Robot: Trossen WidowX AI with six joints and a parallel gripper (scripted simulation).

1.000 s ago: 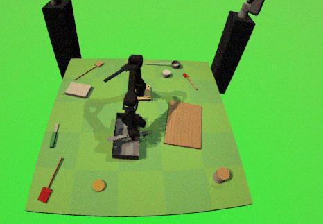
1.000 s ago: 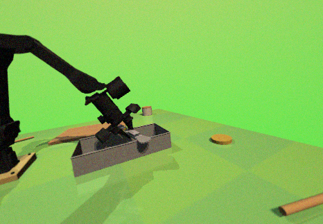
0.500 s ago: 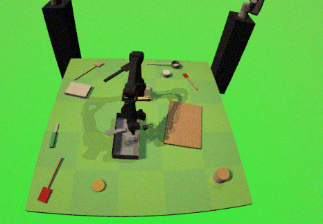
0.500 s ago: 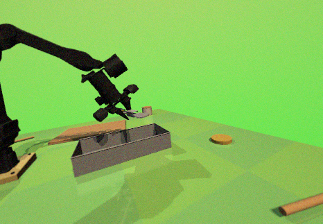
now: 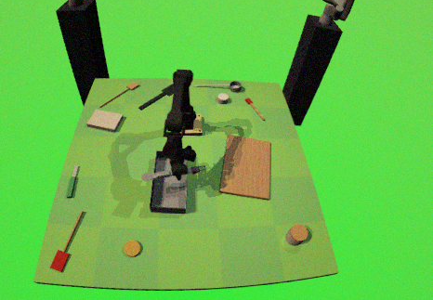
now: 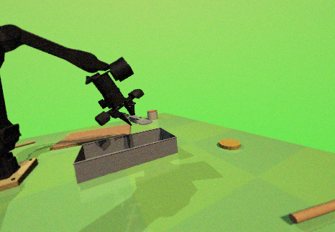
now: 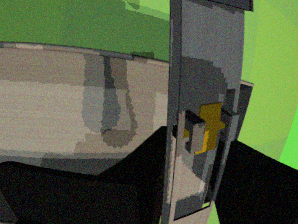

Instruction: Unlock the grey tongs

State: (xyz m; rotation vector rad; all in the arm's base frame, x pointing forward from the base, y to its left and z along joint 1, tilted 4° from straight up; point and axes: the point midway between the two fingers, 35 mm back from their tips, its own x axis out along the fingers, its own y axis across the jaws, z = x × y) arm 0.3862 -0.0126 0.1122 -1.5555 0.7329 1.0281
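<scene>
My gripper tip is 30 mm below the yellow lock piece, 20 mm to the right of it and 20 mm past it. From my gripper tip the other things lie so: grey roasting tin 80 mm below, 50 mm to the right, 30 mm behind; red spatula 470 mm to the right, 320 mm ahead, 100 mm below; wooden board 330 mm to the left, 160 mm behind, 100 mm below.
</scene>
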